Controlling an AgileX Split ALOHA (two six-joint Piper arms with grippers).
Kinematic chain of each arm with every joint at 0, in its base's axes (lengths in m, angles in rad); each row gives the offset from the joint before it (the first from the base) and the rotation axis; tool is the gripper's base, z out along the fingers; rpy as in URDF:
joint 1: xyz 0 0 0.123 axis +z
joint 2: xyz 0 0 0 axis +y
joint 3: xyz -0.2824 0 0.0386 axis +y
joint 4: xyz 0.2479 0 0.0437 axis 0.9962 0 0.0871
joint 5: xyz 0 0 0 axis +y
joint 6: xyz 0.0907 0 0.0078 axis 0.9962 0 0.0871
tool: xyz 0 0 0 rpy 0 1.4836 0
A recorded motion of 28 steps. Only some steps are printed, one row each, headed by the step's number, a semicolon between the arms.
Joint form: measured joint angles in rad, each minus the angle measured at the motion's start. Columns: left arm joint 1, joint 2, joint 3, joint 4, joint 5, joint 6; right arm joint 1, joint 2, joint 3, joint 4, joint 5, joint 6.
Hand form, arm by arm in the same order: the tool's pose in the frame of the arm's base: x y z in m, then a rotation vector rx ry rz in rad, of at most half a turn. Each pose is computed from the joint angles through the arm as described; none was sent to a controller.
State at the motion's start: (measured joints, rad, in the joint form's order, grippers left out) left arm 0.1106 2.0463 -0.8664 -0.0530 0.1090 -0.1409; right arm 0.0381 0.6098 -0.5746 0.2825 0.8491 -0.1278
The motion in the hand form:
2: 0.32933 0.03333 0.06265 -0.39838 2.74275 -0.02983; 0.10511 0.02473 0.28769 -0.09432 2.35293 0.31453
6: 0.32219 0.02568 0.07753 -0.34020 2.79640 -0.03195; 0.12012 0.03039 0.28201 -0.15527 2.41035 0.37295
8: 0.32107 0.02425 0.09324 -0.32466 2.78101 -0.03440; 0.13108 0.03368 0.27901 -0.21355 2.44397 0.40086
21: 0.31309 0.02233 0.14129 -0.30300 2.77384 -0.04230; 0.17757 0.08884 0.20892 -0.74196 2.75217 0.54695
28: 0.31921 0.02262 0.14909 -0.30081 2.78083 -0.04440; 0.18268 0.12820 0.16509 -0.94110 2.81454 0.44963
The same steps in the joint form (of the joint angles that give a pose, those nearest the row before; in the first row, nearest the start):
2: -0.0082 -0.0124 0.0000 0.0057 0.0112 0.0008; 0.0001 0.0161 0.0000 0.0252 -0.0010 -0.0265
6: -0.0283 -0.0719 0.0095 0.0076 0.1067 0.0238; 0.0000 0.1079 -0.0096 0.1039 0.0001 -0.1178
8: -0.0320 -0.1242 0.0103 0.0076 0.1411 0.0291; 0.0000 0.1739 -0.0239 0.1479 0.0045 -0.1898
21: -0.0341 -0.2787 -0.0086 0.0076 0.3050 0.0382; 0.2615 0.6429 -0.0412 0.2251 -0.0268 -0.4118
28: -0.0341 -0.2787 -0.0501 0.0076 0.3532 0.0391; 0.4652 0.8526 -0.0412 0.1627 -0.1857 -0.3471

